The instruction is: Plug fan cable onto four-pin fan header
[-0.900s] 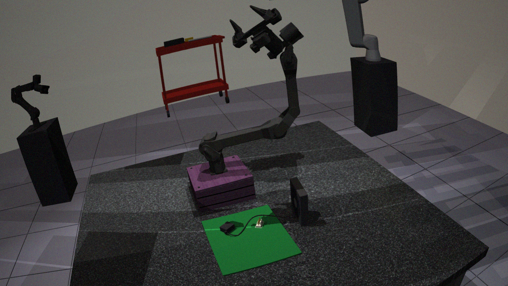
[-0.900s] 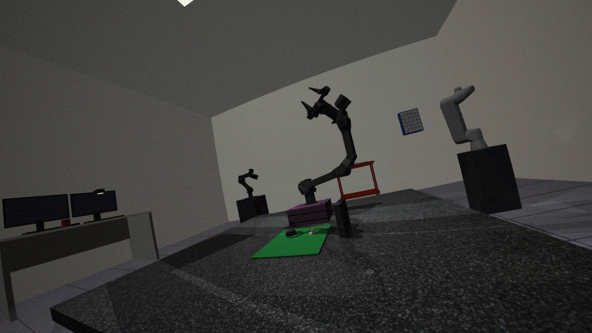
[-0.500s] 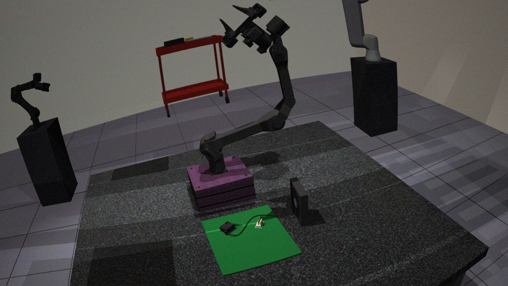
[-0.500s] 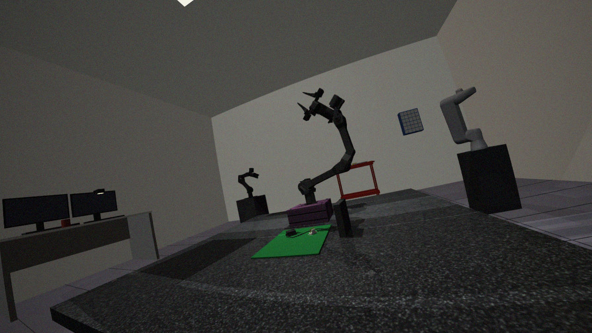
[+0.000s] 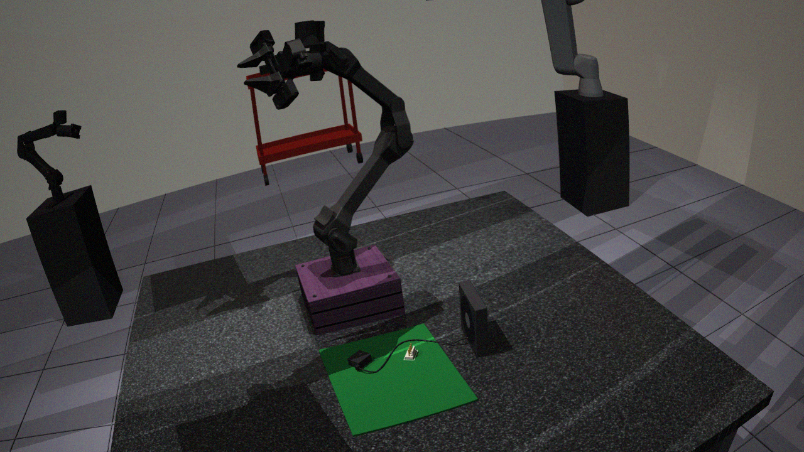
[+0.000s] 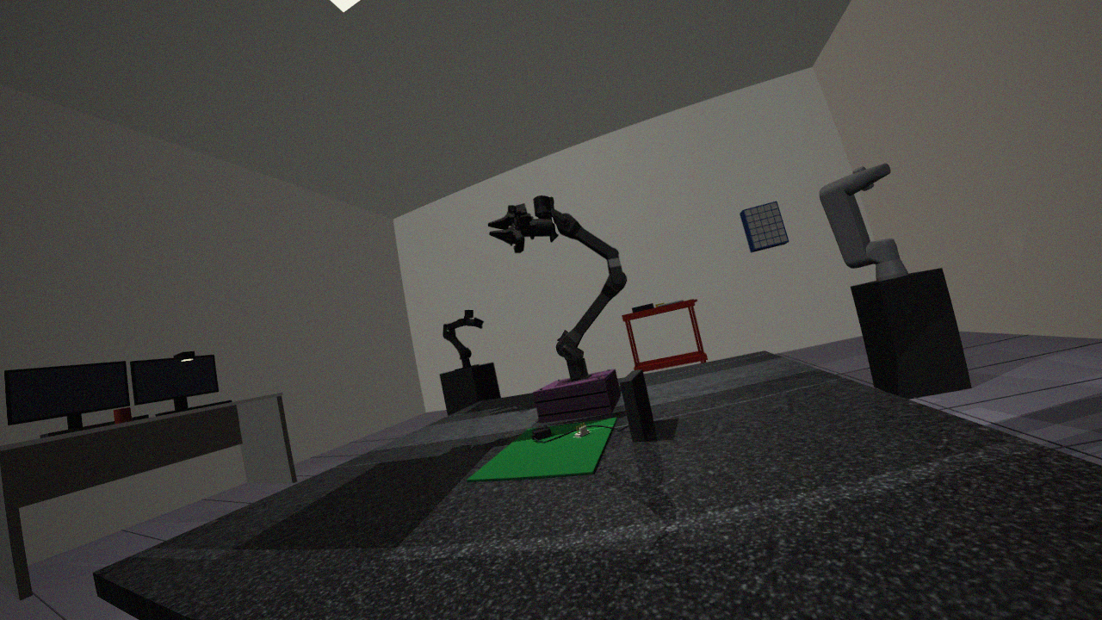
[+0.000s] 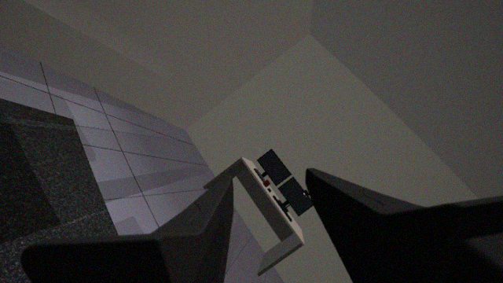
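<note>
Right now my gripper tip is 60 cm above the dark fan plug, 18 cm short of it and 13 cm to the right of it. From my gripper tip the other things lie so: white four-pin header: 61 cm below, 23 cm to the left, 19 cm ahead; then black fan: 55 cm below, 36 cm to the left, 20 cm ahead; then green board: 62 cm below, 24 cm ahead, 18 cm to the left.
</note>
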